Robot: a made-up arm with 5 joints.
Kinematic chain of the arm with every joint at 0, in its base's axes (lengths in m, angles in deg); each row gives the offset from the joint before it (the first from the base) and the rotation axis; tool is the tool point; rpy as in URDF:
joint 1: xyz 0 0 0.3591 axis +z
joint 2: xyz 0 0 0 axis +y
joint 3: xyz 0.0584 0 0.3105 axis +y
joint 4: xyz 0.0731 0 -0.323 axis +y
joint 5: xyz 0.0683 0 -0.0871 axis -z
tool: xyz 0 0 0 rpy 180 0 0
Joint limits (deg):
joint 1: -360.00..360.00
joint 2: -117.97..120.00
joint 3: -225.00..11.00
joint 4: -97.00..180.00
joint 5: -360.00..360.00
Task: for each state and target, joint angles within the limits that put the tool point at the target. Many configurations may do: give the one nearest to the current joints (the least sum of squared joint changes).
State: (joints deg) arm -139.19 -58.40 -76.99 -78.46 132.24
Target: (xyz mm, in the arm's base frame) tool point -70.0 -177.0 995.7
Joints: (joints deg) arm -111.58 -14.80 -103.41 -43.14 132.24
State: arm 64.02 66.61 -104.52 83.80 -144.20
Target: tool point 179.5 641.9 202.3
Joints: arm 74.38 68.29 -124.84 69.72 -144.20
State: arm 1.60 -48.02 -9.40 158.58 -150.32
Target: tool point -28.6 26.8 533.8
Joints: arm -43.14 -73.06 -24.33 174.78 -150.32
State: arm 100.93 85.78 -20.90 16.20 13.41
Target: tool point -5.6 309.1 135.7
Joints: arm 91.04 37.80 -30.84 10.37 13.41
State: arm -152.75 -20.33 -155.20 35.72 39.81
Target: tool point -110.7 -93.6 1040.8
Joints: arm -139.78 -23.47 -121.06 54.64 39.81
